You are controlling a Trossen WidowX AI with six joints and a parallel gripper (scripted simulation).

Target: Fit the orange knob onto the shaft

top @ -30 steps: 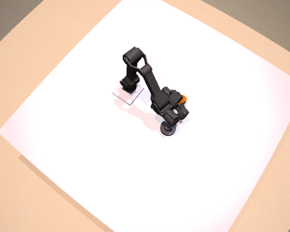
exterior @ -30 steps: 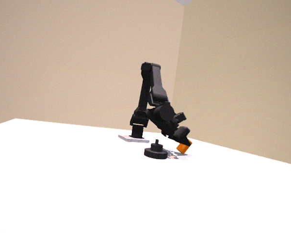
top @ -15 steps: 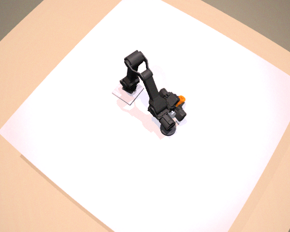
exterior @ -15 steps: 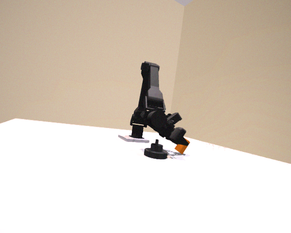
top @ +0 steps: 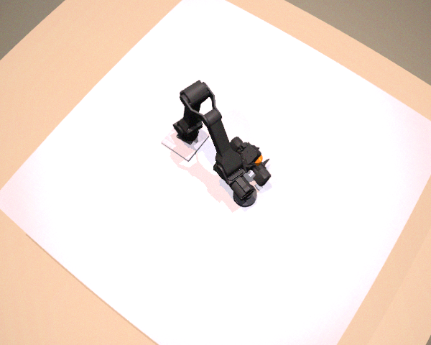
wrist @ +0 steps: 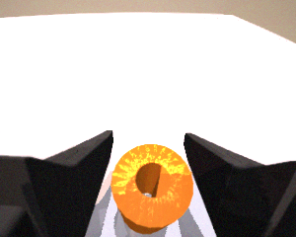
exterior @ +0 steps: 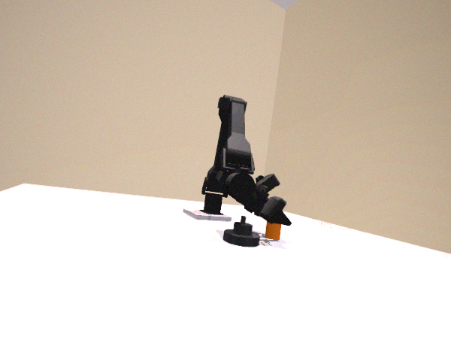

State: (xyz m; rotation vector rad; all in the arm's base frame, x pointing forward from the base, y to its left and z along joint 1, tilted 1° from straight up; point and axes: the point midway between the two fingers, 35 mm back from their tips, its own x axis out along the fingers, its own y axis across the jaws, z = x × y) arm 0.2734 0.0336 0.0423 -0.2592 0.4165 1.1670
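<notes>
The orange knob lies 30 mm to the right of my gripper tip, 20 mm below it and 10 mm behind it. Round my gripper tip: pedestal (160 mm to the right, 10 mm below, 10 mm ahead).
</notes>
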